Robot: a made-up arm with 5 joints.
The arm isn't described. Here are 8 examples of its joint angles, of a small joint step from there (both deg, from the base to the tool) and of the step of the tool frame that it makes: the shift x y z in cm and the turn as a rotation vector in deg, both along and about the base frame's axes.
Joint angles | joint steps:
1: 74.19 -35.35 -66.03 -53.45 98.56 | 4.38 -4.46 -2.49 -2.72 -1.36
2: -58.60 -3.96 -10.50 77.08 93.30 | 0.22 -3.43 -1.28 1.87 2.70
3: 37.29 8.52 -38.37 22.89 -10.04 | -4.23 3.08 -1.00 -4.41 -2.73
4: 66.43 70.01 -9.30 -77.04 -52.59 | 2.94 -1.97 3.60 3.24 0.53
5: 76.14 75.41 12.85 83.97 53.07 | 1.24 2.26 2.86 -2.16 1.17
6: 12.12 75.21 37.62 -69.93 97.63 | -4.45 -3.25 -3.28 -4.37 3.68
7: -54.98 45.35 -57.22 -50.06 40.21 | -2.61 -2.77 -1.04 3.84 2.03
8: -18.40 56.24 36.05 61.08 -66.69 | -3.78 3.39 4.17 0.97 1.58
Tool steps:
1: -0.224 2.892 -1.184 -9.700 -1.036 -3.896
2: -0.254 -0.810 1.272 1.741 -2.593 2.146
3: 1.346 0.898 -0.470 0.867 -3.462 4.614
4: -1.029 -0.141 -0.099 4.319 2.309 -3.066
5: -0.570 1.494 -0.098 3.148 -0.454 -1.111
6: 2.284 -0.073 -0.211 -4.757 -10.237 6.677
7: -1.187 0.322 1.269 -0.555 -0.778 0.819
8: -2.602 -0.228 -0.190 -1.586 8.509 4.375
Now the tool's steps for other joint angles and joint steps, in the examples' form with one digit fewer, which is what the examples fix.
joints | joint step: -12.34 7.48 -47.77 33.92 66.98 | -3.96 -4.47 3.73 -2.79 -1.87
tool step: -1.00 1.24 0.46 2.67 -2.96 4.22
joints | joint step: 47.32 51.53 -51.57 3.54 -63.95 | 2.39 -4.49 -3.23 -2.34 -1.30
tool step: -2.04 0.38 3.01 -6.67 -7.64 -2.35
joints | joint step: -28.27 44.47 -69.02 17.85 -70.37 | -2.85 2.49 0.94 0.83 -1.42
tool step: 0.48 1.72 -1.31 -0.88 4.40 2.96
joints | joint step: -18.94 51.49 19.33 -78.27 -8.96 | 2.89 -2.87 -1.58 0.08 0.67
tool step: 0.81 -0.65 0.85 0.68 -4.37 -3.00
